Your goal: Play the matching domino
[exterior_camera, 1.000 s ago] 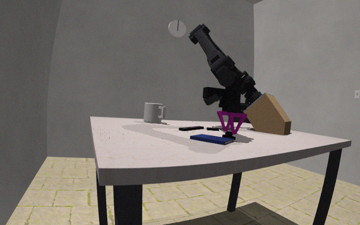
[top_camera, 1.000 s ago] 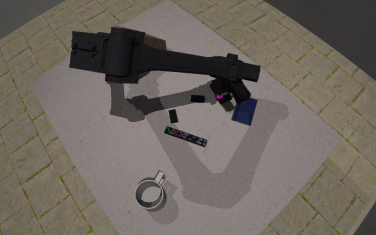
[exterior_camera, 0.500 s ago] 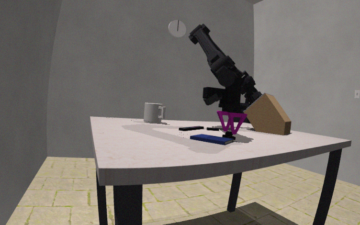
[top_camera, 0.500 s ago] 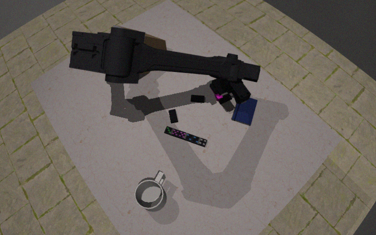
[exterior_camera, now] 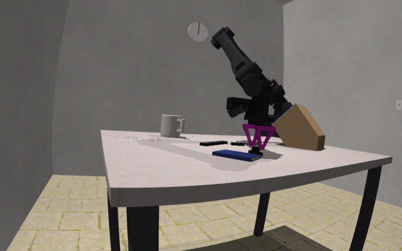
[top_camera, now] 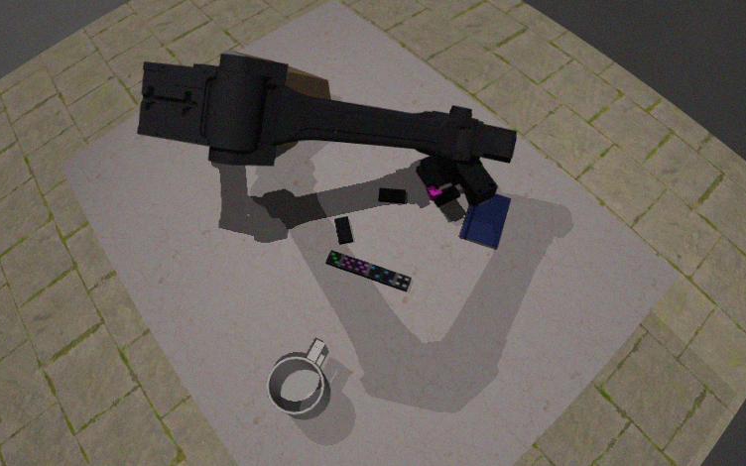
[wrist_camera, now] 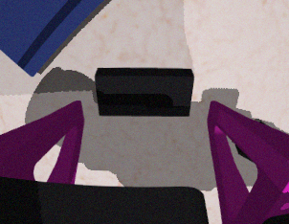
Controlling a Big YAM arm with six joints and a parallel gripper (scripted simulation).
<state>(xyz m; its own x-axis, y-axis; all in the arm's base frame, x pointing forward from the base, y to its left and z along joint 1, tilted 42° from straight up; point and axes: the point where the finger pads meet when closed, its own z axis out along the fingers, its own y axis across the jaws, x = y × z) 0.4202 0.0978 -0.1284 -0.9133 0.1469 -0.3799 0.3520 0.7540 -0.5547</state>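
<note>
The domino lies 2 cm below my hand. The rest, counted from my hand: blue book 10 cm ahead, 1 cm to the left, 2 cm below; then mug 7 cm ahead, 47 cm to the right, 1 cm above.
</note>
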